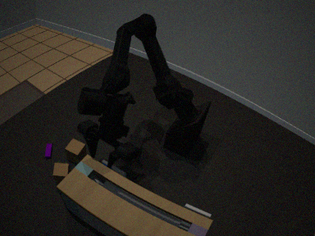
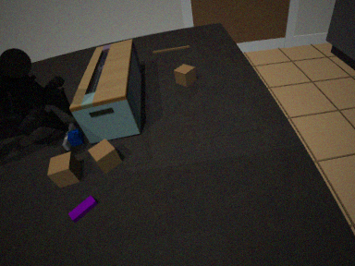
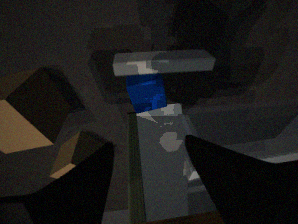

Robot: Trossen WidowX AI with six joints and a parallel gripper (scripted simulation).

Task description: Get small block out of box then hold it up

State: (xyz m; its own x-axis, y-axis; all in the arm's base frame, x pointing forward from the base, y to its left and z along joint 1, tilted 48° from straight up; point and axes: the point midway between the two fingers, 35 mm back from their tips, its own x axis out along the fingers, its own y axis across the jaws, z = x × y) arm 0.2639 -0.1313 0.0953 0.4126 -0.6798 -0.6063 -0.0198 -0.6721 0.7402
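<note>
My gripper tip is 6 cm above the blue block and 2 cm past it.
</note>
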